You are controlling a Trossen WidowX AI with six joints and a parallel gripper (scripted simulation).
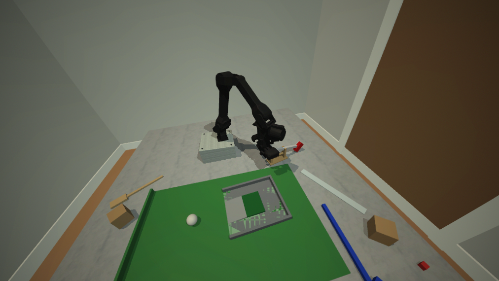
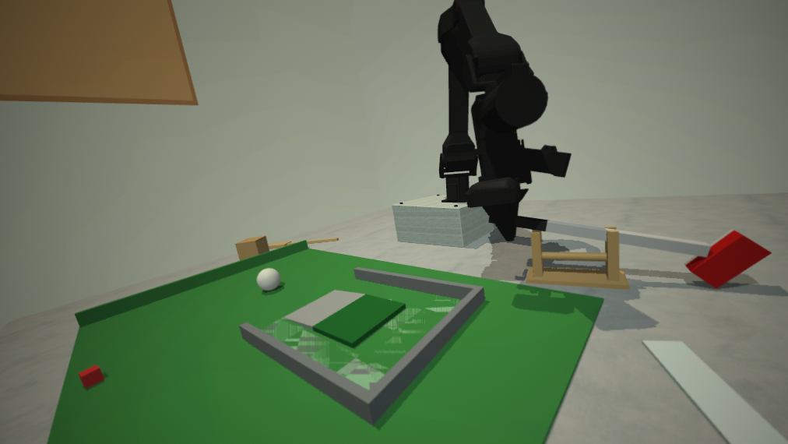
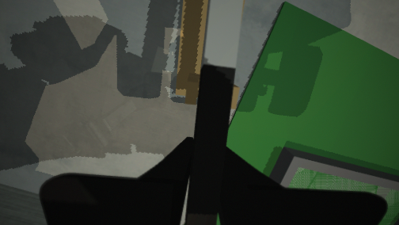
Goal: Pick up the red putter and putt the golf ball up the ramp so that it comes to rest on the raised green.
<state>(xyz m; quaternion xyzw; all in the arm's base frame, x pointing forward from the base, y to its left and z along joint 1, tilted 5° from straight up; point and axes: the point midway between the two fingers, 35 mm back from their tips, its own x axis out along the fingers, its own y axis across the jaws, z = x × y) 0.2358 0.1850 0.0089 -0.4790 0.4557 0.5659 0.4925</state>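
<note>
Now: gripper tip 10 mm past the stand, 80 mm to the right of it and 30 mm above it. From my gripper tip the other things lie so: white golf ball: 180 mm ahead, 410 mm to the right, 40 mm below; green mat: 240 mm ahead, 280 mm to the right, 60 mm below; pale strip: 260 mm ahead, 210 mm to the left, 60 mm below.
</note>
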